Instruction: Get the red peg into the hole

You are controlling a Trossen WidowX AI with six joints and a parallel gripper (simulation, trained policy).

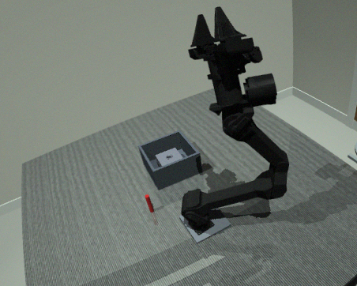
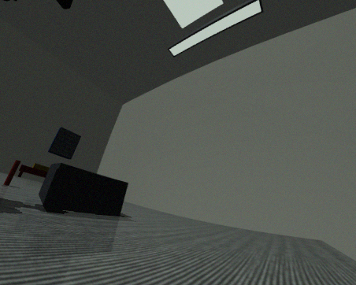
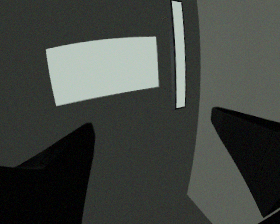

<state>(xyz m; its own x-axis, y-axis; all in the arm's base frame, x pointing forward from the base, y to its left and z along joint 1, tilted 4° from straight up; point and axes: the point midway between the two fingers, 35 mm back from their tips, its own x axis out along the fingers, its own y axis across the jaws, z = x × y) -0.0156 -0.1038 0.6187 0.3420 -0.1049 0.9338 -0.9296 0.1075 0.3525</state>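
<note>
My gripper tip is 62 cm above the red peg, 21 cm short of it and 18 cm to the right of it. From my gripper tip the other things lie so: plate: 62 cm below, 37 cm ahead, 1 cm to the left; then dark box: 64 cm below, 37 cm ahead, 1 cm to the left.
</note>
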